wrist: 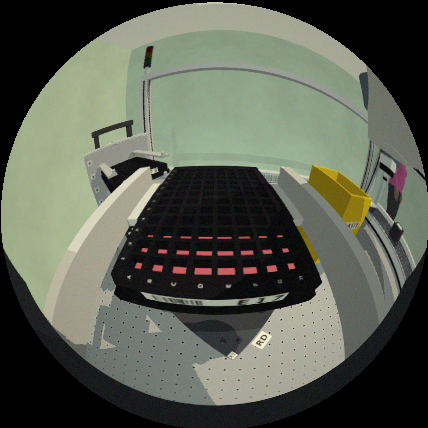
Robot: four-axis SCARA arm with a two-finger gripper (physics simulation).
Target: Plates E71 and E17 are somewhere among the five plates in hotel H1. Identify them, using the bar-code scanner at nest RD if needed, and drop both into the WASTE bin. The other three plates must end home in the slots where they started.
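Places are measured from the arm's base along level axes (x ahead, y left, z up), in metres.
Pixels of known places: gripper, fingertip midpoint: (214,174).
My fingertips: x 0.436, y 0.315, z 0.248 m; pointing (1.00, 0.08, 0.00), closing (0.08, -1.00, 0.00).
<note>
Behind a point stands the place of what it marks.
A black plate (200,215) @(x 0.393, y 0.319, z 0.243 m) with the label E17 and a bar code on its front edge fills the middle of the wrist view. Its front rows show pink wells. My gripper (214,174) @(x 0.436, y 0.315, z 0.248 m) is shut on this plate, with one finger along each side. The plate is level and above the dark nest RD (227,327) @(x 0.368, y 0.292, z 0.073 m), which is turned at an angle below it; the plate hides most of the nest. Hotel H1 (92,162) @(x 0.517, y 0.545, z 0.258 m) stands at the left, turned sideways, with a black plate (130,168) @(x 0.508, y 0.444, z 0.235 m) in it. The yellow bin (330,197) @(x 0.573, y 0.072, z 0.173 m) stands to the right, partly behind the right finger.
The RD sign (261,340) @(x 0.347, y 0.227, z 0.013 m) and a small corner tag (232,355) @(x 0.322, y 0.283, z 0.073 m) lie at the nest on the perforated deck (295,360) @(x 0.284, y 0.159, z 0.013 m). A signal tower (148,57) @(x 1.010, y 0.692, z 0.745 m) and a grey frame bar (220,66) @(x 1.006, y 0.337, z 0.583 m) stand behind. A person in pink (400,177) is at the far right.
</note>
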